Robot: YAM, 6 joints.
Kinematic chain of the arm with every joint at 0, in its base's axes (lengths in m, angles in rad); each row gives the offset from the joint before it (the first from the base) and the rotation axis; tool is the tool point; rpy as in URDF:
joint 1: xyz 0 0 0.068 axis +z
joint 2: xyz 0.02 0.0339 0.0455 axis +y
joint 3: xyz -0.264 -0.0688 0 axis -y
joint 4: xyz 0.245 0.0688 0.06 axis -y
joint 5: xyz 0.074 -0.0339 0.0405 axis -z
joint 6: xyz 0.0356 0 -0.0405 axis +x
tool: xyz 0 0 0 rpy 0 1.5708 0
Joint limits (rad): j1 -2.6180..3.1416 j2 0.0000..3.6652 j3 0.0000..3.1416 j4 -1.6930..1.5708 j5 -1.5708..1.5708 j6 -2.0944..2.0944
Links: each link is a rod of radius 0.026 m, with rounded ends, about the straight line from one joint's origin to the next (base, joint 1, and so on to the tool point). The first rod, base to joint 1, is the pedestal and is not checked.
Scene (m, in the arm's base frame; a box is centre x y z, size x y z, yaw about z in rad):
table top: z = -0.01
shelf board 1: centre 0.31 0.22 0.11 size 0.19 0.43 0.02 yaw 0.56
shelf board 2: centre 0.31 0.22 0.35 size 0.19 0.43 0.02 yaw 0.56
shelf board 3: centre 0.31 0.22 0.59 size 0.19 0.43 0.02 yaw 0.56
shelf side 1: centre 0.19 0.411 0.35 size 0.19 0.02 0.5 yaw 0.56
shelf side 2: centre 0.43 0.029 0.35 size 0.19 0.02 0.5 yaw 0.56
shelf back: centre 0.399 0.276 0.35 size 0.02 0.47 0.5 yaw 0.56
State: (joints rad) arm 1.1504 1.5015 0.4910 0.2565 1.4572 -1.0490
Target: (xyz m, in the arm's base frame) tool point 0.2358 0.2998 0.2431
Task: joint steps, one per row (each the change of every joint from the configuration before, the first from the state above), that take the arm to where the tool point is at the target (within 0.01 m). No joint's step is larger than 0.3 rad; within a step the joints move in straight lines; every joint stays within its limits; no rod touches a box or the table.
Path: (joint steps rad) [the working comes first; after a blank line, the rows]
Joints at the target: 0.9956 1.7709 1.0991 0.3789 1.3517 -1.0490
Straight joint move there: clear.

1: -0.0516 0.0898 0.2027 0.0408 -0.0352 0.0000
2: -0.0516 0.0898 0.2027 0.0408 -0.0351 0.0000
3: -0.0516 0.0898 0.2027 0.0408 -0.0352 0.0000

